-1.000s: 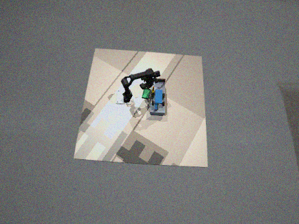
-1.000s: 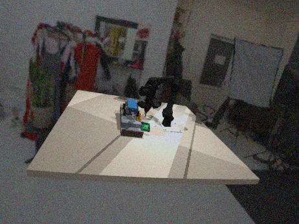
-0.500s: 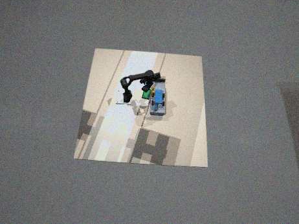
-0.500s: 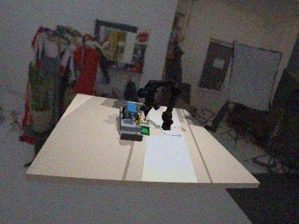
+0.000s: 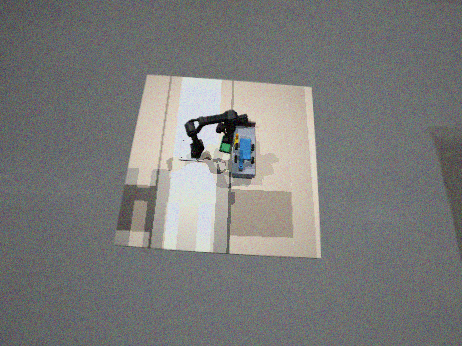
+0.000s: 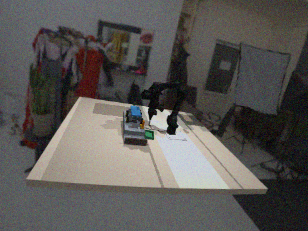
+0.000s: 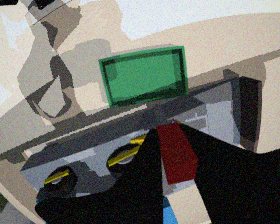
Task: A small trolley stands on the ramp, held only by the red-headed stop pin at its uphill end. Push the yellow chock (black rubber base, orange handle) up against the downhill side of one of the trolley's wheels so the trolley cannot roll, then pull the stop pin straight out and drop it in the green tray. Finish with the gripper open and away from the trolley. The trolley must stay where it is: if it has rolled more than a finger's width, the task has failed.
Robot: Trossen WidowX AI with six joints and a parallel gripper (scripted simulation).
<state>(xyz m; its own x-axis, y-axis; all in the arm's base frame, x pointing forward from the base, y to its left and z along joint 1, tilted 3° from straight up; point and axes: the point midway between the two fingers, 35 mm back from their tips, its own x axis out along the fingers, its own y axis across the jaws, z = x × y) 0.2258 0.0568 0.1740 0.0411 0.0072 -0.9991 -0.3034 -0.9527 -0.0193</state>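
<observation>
Right now my gripper tip is 140 mm above the green tray and 20 mm past it. Round my gripper tip: blue trolley (110 mm to the right, 90 mm ahead, 20 mm below); yellow chock (50 mm below, 50 mm ahead, 10 mm to the right); red-headed stop pin (right at my gripper tip).
</observation>
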